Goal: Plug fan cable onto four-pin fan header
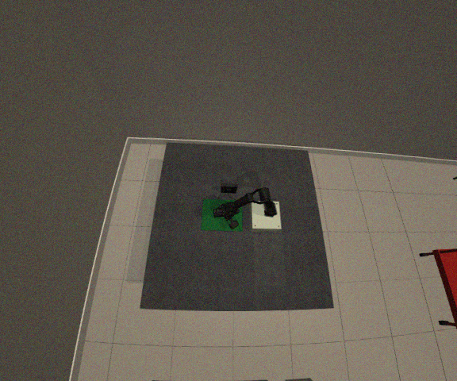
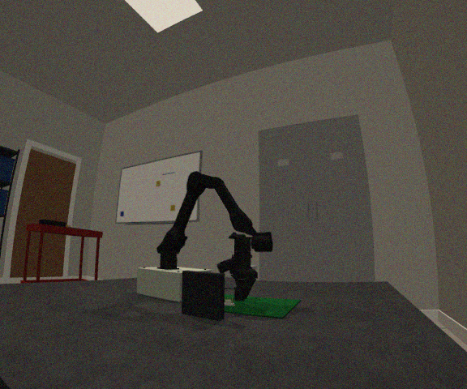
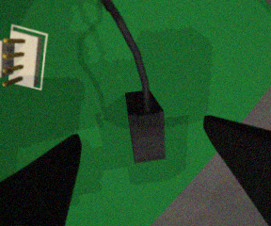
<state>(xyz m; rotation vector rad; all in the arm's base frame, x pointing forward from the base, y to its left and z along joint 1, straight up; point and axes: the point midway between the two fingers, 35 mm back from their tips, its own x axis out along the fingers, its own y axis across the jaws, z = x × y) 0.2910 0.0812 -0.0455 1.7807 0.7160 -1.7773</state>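
Right now my gripper tip is 10 mm to the left of the dark plug and 10 mm past it. Also, from my gripper tip: white four-pin fan header (90 mm to the right, 20 mm below, 10 mm ahead); then green board (40 mm to the right, 40 mm ahead, 30 mm below); then black fan (230 mm to the right, 40 mm above, 20 mm ahead).
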